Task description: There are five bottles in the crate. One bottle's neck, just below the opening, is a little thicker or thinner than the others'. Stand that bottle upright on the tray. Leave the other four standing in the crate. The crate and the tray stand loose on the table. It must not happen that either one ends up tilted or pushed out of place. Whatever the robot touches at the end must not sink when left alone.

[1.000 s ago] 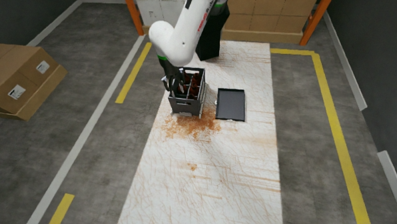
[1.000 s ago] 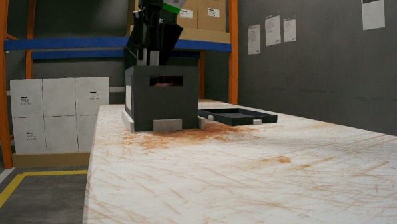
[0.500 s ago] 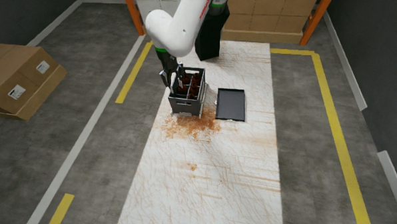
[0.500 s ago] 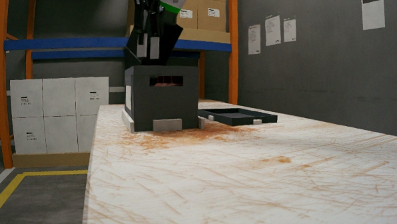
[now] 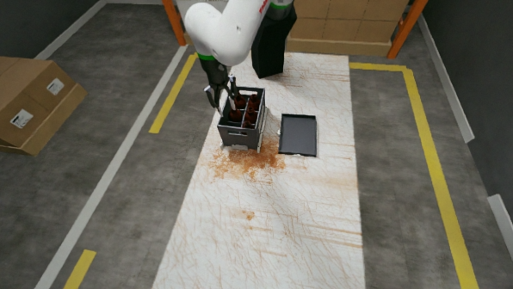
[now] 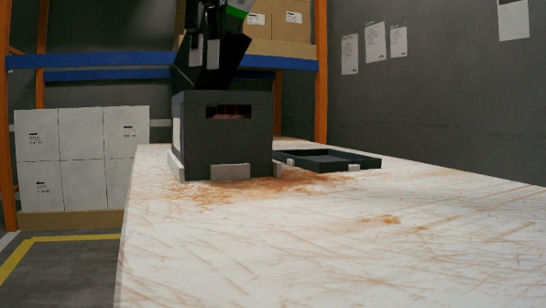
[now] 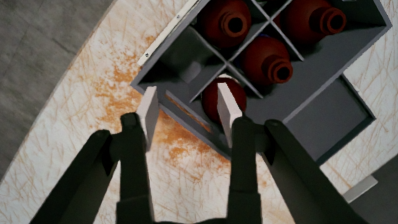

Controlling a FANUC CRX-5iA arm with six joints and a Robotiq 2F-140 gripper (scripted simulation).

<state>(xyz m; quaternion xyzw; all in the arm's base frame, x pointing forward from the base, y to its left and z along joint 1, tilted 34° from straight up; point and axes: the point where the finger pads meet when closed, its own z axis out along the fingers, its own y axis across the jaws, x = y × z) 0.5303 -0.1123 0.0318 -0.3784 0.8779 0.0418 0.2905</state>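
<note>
Now: the grey crate 170 mm below my hand, 90 mm behind it and 30 mm to the left of it. The rest, counted from my hand: dark tray 320 mm to the left, 240 mm below, 110 mm behind.
</note>
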